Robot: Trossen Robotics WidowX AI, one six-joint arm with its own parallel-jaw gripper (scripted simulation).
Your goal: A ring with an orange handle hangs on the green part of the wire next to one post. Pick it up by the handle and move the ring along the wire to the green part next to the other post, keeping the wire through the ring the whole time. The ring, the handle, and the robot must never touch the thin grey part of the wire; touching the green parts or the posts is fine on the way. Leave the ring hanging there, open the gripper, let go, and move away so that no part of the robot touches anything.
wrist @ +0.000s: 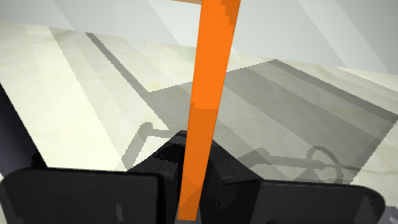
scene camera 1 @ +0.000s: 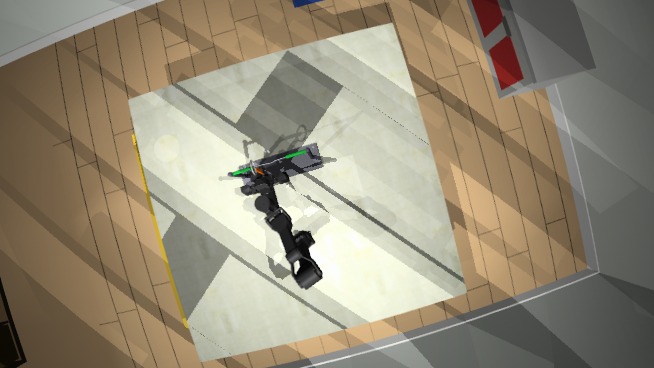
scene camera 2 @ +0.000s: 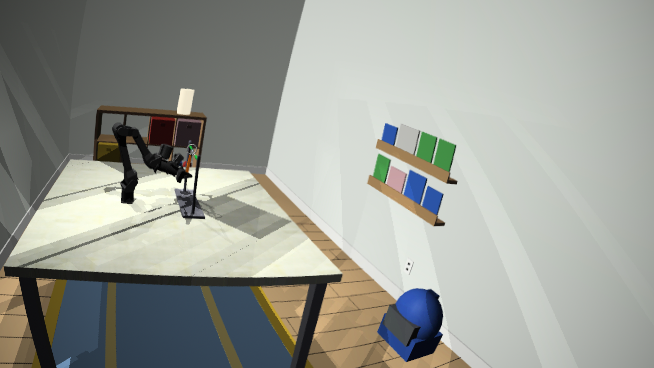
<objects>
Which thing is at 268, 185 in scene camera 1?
My gripper.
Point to a dark base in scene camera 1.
At 306, 158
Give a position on a dark base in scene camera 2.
190, 208
</objects>
